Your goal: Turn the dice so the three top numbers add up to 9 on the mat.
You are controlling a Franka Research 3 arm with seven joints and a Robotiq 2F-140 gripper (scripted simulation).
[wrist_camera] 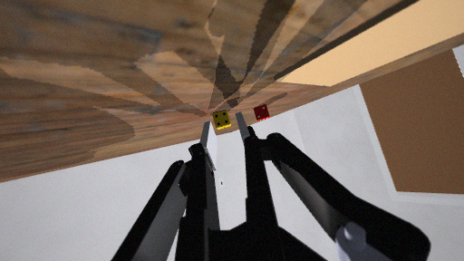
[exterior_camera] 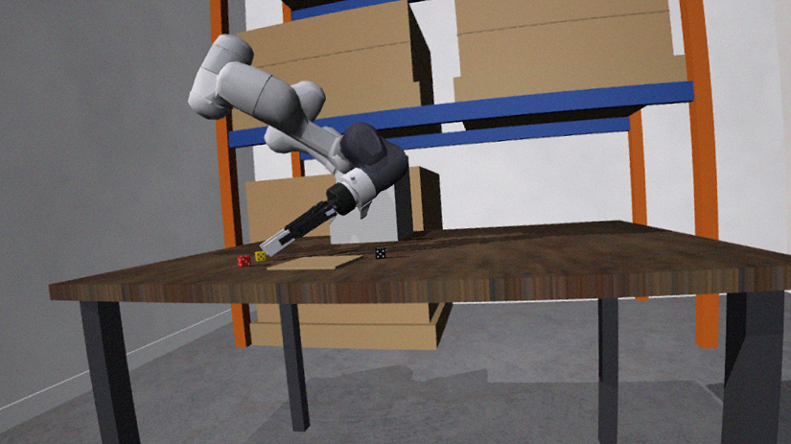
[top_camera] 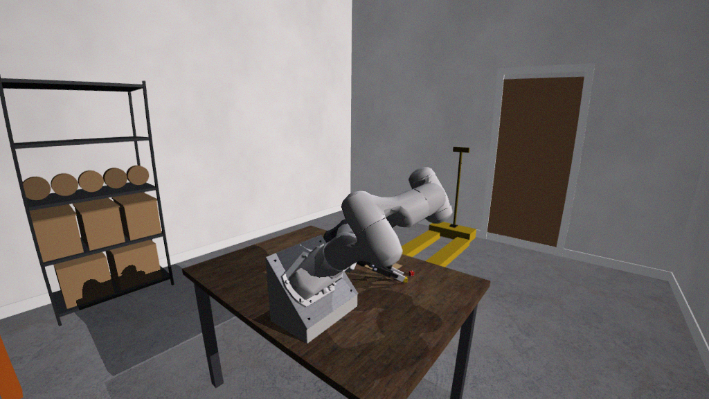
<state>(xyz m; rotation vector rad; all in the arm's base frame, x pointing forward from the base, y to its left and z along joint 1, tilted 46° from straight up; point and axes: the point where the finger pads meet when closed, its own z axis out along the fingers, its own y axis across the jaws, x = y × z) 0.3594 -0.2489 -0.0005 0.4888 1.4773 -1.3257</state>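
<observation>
The yellow die is 3 cm to the right of my hand, 3 cm below it and 2 cm ahead of it. The rest, counted from my hand: red die 9 cm ahead, 4 cm to the right, 3 cm below; then black die 24 cm to the left, 8 cm ahead, 3 cm below; then tan mat 12 cm to the left, 11 cm ahead, 3 cm below.
</observation>
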